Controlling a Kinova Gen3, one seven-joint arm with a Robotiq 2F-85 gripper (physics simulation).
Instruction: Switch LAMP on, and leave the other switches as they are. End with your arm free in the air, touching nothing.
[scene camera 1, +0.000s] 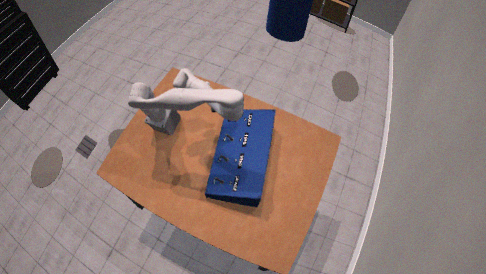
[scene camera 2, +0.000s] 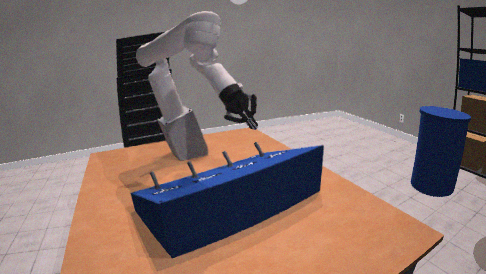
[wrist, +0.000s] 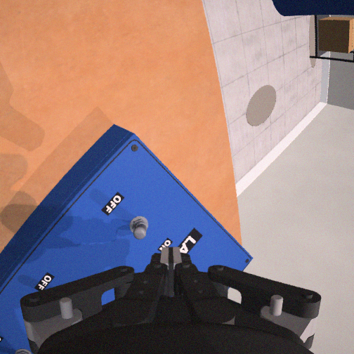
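Pixels of known places: gripper, fingertip midpoint: (scene camera 2: 256, 128); arm's base, link origin: (scene camera 1: 158, 113) (scene camera 2: 174, 114).
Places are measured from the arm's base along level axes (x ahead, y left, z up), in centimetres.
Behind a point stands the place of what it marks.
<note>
The blue switch panel (scene camera 1: 255, 165) @(x 55.9, y 9.7, z -4.2 cm) (scene camera 2: 240, 200) @(x 59.5, y 14.5, z -8.3 cm) (wrist: 95, 260) lies on the table. The LAMP lever (scene camera 2: 258, 149) @(x 31.2, y 26.2, z -7.0 cm) (wrist: 139, 228) is at the panel's far end in the scene camera 2 view and leans towards the arm's base, the OFF side, like the other levers. The arm hides it in the scene camera 1 view. The LAMP label (scene camera 1: 249, 119) @(x 37.9, y 30.3, z -6.7 cm) (wrist: 190, 242) is partly covered by the fingers in the wrist view. My gripper (scene camera 2: 254, 125) @(x 28.9, y 26.2, z -0.9 cm) (wrist: 170, 258) is shut and empty, in the air above the LAMP end, apart from the lever.
The FEED lever (scene camera 1: 228, 138) @(x 35.9, y 14.9, z -6.6 cm) (scene camera 2: 227, 159) @(x 36.5, y 15.6, z -7.0 cm), VENT lever (scene camera 1: 223, 159) @(x 41.1, y 4.2, z -6.6 cm) (scene camera 2: 192, 169) @(x 41.6, y 4.9, z -6.9 cm) and BRAKE lever (scene camera 1: 218, 181) @(x 46.4, y -6.4, z -6.6 cm) (scene camera 2: 154, 180) @(x 46.9, y -6.0, z -6.9 cm) stand in a row along the panel. The orange table (scene camera 1: 295, 190) @(x 78.9, y 16.2, z -17.5 cm) (scene camera 2: 365, 225) @(x 69.9, y 44.9, z -17.5 cm) carries the panel. A blue barrel (scene camera 1: 287, 20) (scene camera 2: 440, 150) stands on the floor beyond.
</note>
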